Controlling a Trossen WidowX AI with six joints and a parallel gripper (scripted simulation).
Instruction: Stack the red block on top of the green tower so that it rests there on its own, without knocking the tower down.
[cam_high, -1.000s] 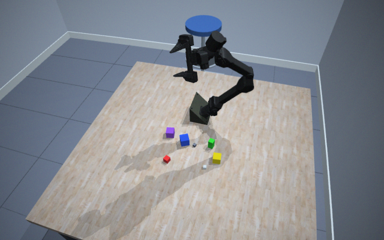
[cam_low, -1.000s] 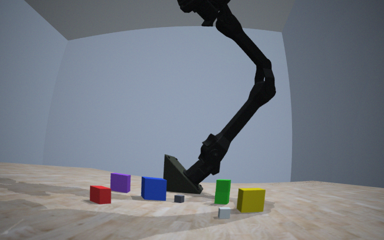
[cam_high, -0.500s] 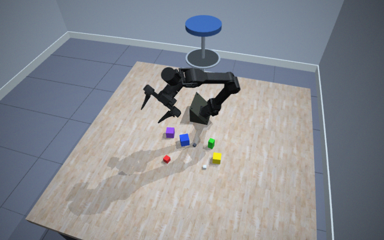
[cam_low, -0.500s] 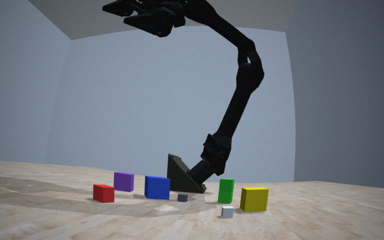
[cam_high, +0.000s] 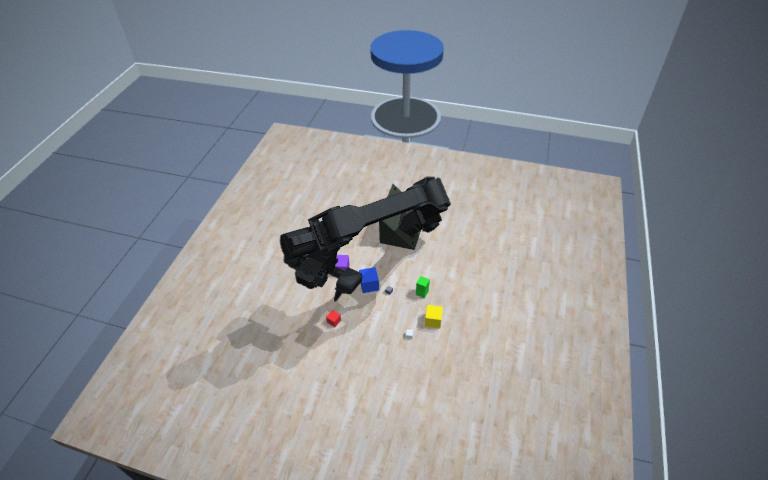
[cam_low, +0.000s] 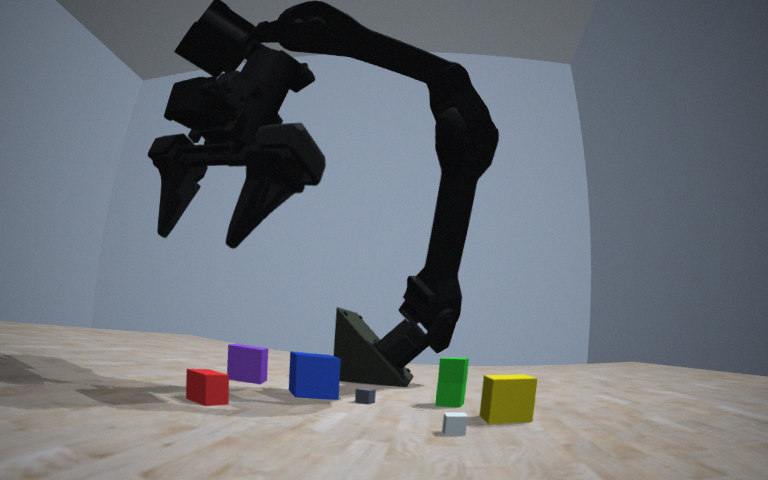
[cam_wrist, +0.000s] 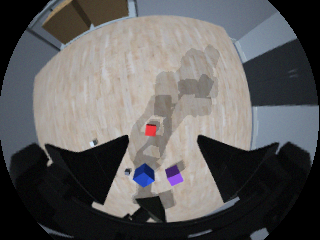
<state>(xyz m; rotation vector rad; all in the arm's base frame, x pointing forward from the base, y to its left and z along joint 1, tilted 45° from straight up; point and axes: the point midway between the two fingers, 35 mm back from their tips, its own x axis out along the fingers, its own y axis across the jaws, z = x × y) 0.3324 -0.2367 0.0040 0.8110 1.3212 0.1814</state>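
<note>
My gripper tip is now 120 mm above the red block, 20 mm to the right of it and 10 mm past it. From my gripper tip the other things lie so: blue block: 140 mm behind, 110 mm below, 90 mm to the left; then purple block: 180 mm behind, 120 mm below; then small dark cube: 150 mm to the left, 130 mm below, 130 mm behind.
</note>
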